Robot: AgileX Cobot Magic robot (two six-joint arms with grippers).
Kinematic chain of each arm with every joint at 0, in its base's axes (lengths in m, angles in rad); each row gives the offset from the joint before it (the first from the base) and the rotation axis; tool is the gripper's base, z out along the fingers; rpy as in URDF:
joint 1: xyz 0 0 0.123 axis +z
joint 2: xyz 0 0 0 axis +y
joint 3: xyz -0.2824 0 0.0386 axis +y
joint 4: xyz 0.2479 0 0.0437 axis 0.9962 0 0.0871
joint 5: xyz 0 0 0 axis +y
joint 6: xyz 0.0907 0 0.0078 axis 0.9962 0 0.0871
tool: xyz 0 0 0 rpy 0 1.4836 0
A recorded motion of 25 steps. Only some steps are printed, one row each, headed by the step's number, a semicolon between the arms.
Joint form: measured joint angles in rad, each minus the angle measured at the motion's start. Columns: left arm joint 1, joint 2, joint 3, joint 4, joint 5, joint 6; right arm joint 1, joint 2, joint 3, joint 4, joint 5, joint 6.
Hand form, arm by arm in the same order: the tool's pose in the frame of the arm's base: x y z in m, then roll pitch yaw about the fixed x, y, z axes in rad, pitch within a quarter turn. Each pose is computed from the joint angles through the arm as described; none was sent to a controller.
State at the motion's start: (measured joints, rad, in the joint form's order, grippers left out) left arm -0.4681 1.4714 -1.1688 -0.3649 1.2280 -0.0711; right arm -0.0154 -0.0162 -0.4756 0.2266 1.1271 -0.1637
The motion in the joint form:
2: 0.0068 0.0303 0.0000 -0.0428 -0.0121 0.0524; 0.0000 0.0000 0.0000 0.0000 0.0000 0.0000
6: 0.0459 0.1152 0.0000 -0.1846 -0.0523 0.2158; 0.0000 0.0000 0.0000 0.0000 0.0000 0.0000
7: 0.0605 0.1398 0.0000 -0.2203 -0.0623 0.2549; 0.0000 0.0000 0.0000 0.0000 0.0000 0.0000
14: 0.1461 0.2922 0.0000 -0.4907 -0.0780 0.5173; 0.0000 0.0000 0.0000 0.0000 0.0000 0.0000
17: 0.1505 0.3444 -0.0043 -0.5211 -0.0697 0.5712; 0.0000 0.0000 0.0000 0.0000 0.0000 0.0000
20: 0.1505 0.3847 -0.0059 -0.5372 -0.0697 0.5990; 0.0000 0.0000 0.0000 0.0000 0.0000 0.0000
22: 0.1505 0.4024 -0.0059 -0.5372 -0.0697 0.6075; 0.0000 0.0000 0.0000 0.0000 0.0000 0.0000
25: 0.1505 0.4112 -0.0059 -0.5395 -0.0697 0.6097; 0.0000 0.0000 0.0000 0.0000 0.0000 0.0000
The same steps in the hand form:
2: 0.2348 -0.1545 0.2840 -2.7441 0.0742 2.8363; -0.0083 0.0186 0.2668 3.0464 1.0425 -3.0304
6: 0.2530 -0.1618 0.2650 -2.6308 0.0821 2.7957; -0.0083 0.0186 0.2668 3.0464 1.0425 -3.0304
7: 0.2589 -0.1622 0.2591 -2.6028 0.0833 2.7959; -0.0083 0.0186 0.2668 3.0464 1.0425 -3.0304
14: 0.2910 -0.1633 0.2244 -2.3818 0.0958 2.8148; -0.0083 0.0186 0.2668 3.0464 1.0425 -3.0304
17: 0.2968 -0.1656 0.2100 -2.3547 0.0807 2.7931; -0.0083 0.0186 0.2668 3.0464 1.0425 -3.0304
20: 0.3004 -0.1677 0.1977 -2.3412 0.0624 2.7833; -0.0083 0.0186 0.2668 3.0464 1.0425 -3.0304
22: 0.3016 -0.1681 0.1917 -2.3407 0.0508 2.7775; -0.0083 0.0186 0.2668 3.0464 1.0425 -3.0304
25: 0.3022 -0.1684 0.1888 -2.3385 0.0437 2.7774; -0.0083 0.0186 0.2668 3.0464 1.0425 -3.0304

